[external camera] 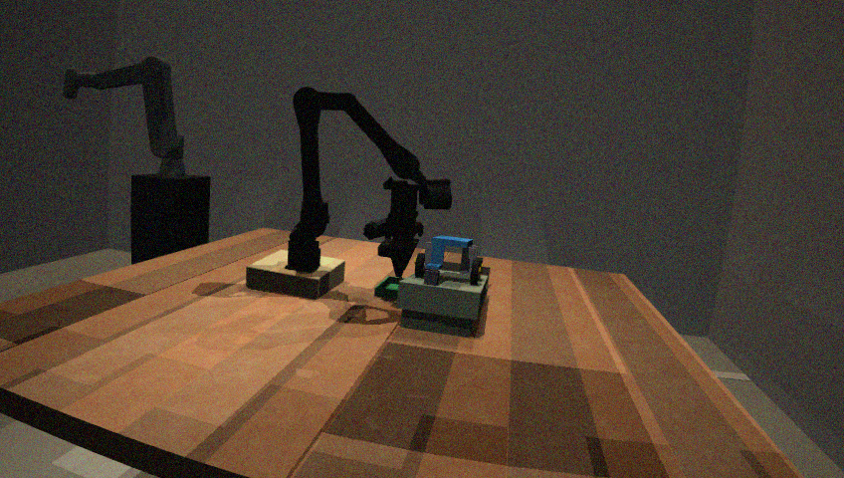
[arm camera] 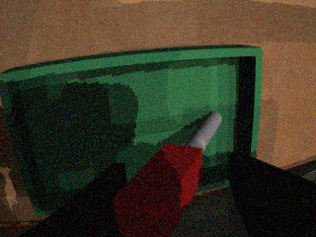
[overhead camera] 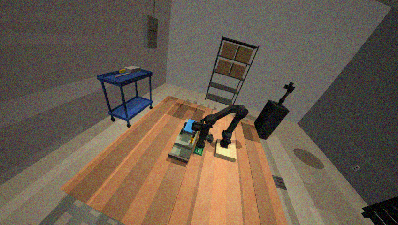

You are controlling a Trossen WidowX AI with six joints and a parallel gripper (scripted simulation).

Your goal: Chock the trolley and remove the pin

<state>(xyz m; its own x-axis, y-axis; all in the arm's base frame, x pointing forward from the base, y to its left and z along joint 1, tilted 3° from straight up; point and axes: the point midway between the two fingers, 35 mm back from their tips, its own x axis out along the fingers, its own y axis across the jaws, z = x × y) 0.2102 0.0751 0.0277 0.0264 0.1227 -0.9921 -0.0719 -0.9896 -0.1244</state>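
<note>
Right now the red-headed stop pin is right at my gripper tip. From my gripper tip the other things lie so: ramp (120 mm ahead, 110 mm to the right); then green tray (10 mm to the right, 50 mm below); then yellow chock (70 mm ahead, 20 mm to the right, 40 mm above).
</note>
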